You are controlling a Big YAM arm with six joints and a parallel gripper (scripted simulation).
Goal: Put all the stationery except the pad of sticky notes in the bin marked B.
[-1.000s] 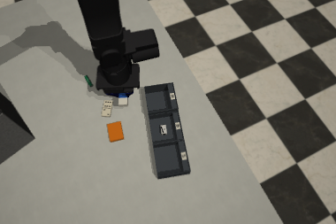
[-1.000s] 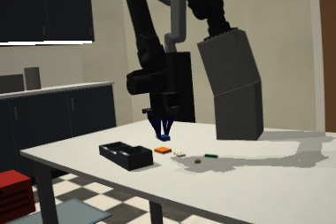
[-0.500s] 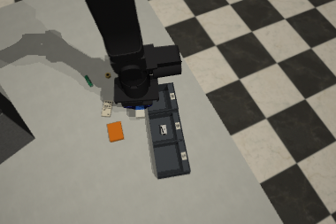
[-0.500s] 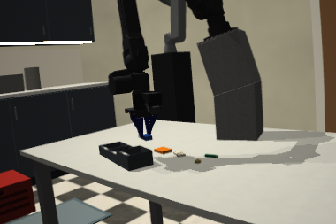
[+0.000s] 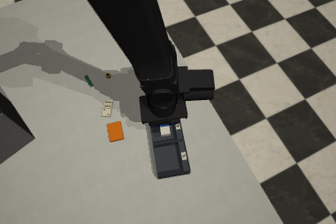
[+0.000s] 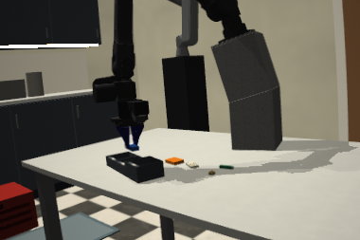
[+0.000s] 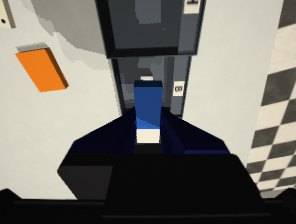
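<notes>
Right now my hand is 1 cm short of the dark bin and 5 cm above it. Round my hand: eraser 1 cm to the right; binder clip 6 cm below; orange sticky-note pad 12 cm behind, 6 cm to the left, 7 cm below.
</notes>
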